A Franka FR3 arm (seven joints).
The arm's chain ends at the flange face. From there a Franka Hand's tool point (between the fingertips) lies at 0.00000 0.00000 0.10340 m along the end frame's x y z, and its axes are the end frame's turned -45 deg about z.
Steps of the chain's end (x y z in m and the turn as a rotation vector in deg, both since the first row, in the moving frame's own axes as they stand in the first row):
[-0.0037 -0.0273 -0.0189 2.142 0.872 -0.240]
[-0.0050 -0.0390 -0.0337 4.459 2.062 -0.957]
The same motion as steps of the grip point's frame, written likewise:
[0.0205 -0.0235 -0.0190 0.898 2.131 -0.240]
[0.0323 -0.0342 -0.0341 1.695 4.611 -0.957]

